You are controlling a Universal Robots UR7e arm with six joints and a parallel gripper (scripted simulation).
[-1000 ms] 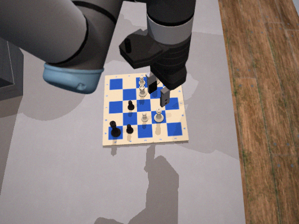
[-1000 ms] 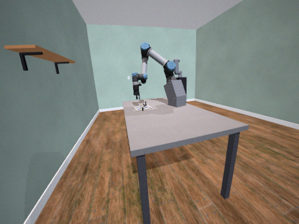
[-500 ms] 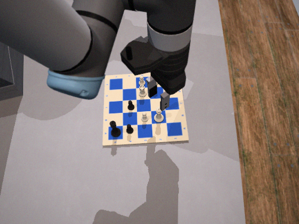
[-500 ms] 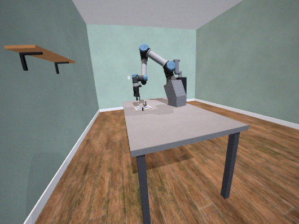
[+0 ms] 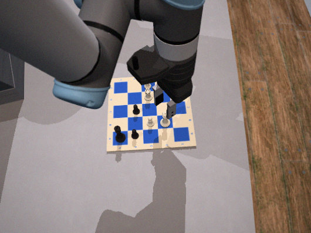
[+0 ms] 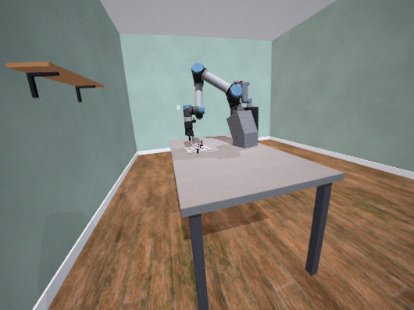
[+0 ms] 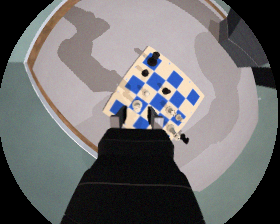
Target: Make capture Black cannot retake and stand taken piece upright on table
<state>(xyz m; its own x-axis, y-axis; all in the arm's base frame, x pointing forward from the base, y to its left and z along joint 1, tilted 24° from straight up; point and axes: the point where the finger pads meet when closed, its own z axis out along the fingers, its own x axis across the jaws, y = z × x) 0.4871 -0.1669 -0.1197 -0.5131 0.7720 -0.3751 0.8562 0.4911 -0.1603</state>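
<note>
The rook is 6 cm below my hand. Round my hand: chessboard: 4 cm behind, 4 cm to the left, 9 cm below; then black queen: 11 cm behind, 3 cm to the right, 6 cm below; then white king: 1 cm ahead, 12 cm to the left, 6 cm below.
</note>
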